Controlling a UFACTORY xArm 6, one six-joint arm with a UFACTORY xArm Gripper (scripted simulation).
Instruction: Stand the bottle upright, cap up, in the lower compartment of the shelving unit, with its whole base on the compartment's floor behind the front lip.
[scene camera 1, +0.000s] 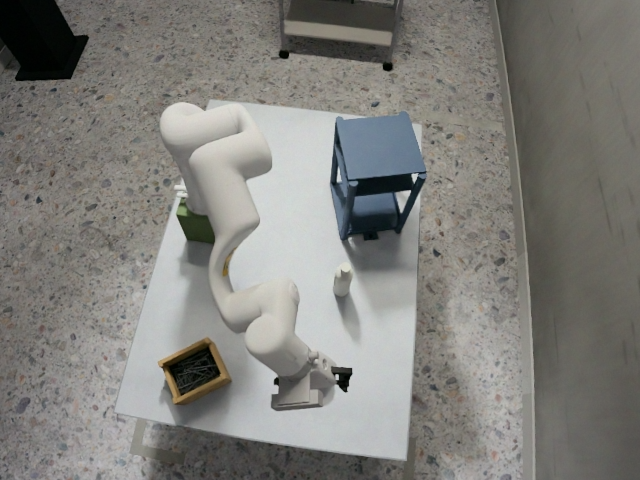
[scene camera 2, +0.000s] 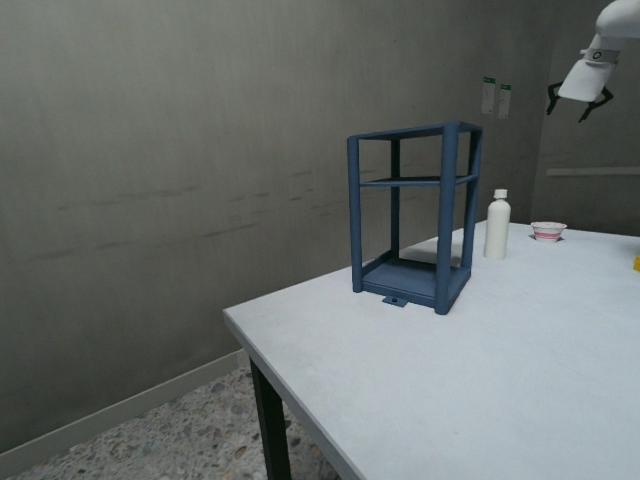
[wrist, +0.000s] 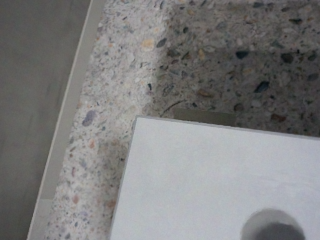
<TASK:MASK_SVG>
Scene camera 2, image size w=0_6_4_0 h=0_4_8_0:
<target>my gripper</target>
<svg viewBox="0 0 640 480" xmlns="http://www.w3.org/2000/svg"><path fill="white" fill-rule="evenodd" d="M616 64L613 64L614 62L578 60L565 81L548 86L548 96L551 103L546 110L548 112L546 115L551 114L557 100L563 97L588 102L589 107L583 113L579 123L582 120L586 120L593 109L602 106L614 97L605 85ZM602 93L605 96L605 99L595 103L594 100L596 100L600 93ZM561 86L558 95L555 96L554 88Z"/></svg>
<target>white bottle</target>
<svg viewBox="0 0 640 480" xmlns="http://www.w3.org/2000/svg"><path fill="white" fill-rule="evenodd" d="M507 190L495 190L495 202L491 203L488 208L484 258L488 260L505 260L511 211L510 205L505 202Z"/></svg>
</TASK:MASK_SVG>
